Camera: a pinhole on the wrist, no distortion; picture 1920 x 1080 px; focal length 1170.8 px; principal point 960.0 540.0 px. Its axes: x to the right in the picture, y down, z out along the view. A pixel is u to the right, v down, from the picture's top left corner.
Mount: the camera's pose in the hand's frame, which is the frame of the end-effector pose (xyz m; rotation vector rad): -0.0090 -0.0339 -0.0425 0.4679 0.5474 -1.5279
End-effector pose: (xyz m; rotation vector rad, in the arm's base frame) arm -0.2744 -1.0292 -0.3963 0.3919 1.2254 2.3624
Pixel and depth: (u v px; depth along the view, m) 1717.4 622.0 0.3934
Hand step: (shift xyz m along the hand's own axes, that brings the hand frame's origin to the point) 0.0267 -0.4741 0.1163
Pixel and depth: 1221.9 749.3 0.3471
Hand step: 0.0649 -0.3051 0.1841
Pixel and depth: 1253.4 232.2 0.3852
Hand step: -0.0972 -0.3431 0.2116
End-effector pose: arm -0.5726 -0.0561 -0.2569 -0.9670 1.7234 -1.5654
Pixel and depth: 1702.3 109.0 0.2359
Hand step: -0.0907 -0.2954 0.0600
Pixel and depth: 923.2 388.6 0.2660
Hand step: -0.0320 -0.1876 0.1763
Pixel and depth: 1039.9 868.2 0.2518
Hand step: 0.0714 -0.1994 0.1441
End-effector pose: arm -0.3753 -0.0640 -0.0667 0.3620 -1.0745 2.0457
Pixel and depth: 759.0 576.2 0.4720
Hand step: 0.0279 -0.2538 0.3816
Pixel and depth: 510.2 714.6 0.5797
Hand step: 0.1087 -0.2057 0.5489
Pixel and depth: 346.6 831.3 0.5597
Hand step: 0.1628 -0.1374 0.5726
